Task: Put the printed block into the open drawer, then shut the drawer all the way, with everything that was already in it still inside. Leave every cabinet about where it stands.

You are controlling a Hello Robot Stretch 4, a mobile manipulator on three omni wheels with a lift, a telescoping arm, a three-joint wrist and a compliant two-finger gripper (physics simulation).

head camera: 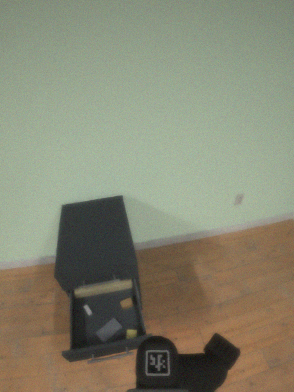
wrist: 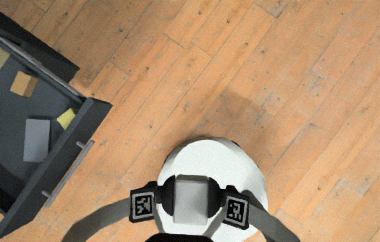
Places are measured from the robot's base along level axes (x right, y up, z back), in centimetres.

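Pixels of known places: hand at its tool point: (wrist: pixel 191 193).
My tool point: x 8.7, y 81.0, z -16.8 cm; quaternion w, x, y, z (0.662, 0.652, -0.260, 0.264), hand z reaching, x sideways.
Behind a point stands the place of what it marks.
The printed block (wrist: pixel 191 201) @(x 8.4, y 81.9, z -16.4 cm) is light grey and sits between the fingertips of my gripper (wrist: pixel 191 196) @(x 8.7, y 81.0, z -16.8 cm), which is shut on it. The gripper holds it above the white round base in the wrist view; the fingers and block are hidden in the head view. The open drawer (head camera: pixel 102 349) @(x -24.2, y 44.9, z -36.9 cm) (wrist: pixel 59 160) @(x -19.2, y 43.4, z -38.2 cm) sticks out of the dark cabinet (head camera: pixel 95 240) @(x -33.1, y 61.7, z -87.9 cm), to the left of the gripper in the wrist view. In the drawer lie a grey flat box (head camera: pixel 109 330) @(x -23.6, y 37.3, z -48.2 cm) (wrist: pixel 37 140) @(x -23.6, y 37.3, z -48.4 cm), an orange-brown block (head camera: pixel 126 303) @(x -15.8, y 39.3, z -62.2 cm) (wrist: pixel 24 84) @(x -15.3, y 39.3, z -61.8 cm), a yellow block (head camera: pixel 131 333) @(x -12.1, y 40.1, z -46.1 cm) (wrist: pixel 67 118) @(x -11.9, y 40.1, z -46.3 cm), a small white piece (head camera: pixel 88 310) @(x -36.5, y 37.5, z -58.3 cm) and a long tan bar (head camera: pixel 103 288) @(x -29.3, y 41.1, z -70.0 cm).
The cabinet stands near the green wall (head camera: pixel 175 125) @(x 13.7, y 106.7, z -139.2 cm). A bar handle (head camera: pixel 110 356) @(x -20.9, y 41.2, z -35.0 cm) (wrist: pixel 70 173) @(x -20.4, y 41.0, z -34.3 cm) is on the drawer's front. My black wrist (head camera: pixel 157 362) @(x 0.0, y 121.2, z -16.4 cm) is just right of the drawer's front corner in the head view. My white base (wrist: pixel 220 160) @(x 11.2, y 18.7, z -7.4 cm) is below the gripper.
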